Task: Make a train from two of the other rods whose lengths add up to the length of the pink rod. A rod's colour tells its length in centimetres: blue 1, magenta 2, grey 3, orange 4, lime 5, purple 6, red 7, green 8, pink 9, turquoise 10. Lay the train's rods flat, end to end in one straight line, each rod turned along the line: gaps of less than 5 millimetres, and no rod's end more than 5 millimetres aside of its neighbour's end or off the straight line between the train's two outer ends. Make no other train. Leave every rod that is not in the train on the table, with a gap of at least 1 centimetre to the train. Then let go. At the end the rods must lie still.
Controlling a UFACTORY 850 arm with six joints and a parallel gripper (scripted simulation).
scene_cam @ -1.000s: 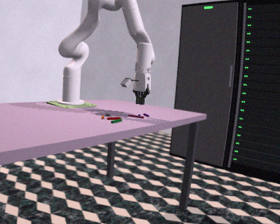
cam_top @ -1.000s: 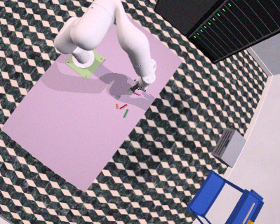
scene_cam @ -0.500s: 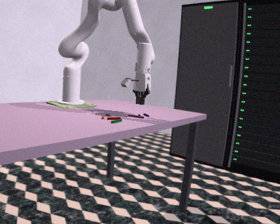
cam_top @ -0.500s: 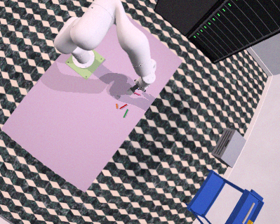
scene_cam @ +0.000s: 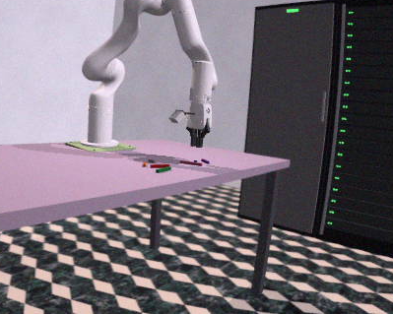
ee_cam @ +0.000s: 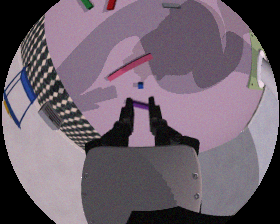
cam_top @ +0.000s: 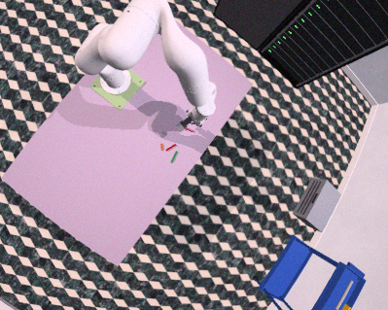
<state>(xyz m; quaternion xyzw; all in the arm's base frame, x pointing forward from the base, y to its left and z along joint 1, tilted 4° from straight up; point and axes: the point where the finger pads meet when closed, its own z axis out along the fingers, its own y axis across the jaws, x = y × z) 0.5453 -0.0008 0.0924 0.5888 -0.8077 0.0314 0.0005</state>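
Now: hand 80 mm above the small blue rod. The rest, counted from my hand: purple rod 80 mm below, 50 mm to the left, 20 mm ahead; then grey rod 140 mm to the right, 110 mm behind, 80 mm below; then pink rod 80 mm below, 40 mm to the right, 10 mm ahead.
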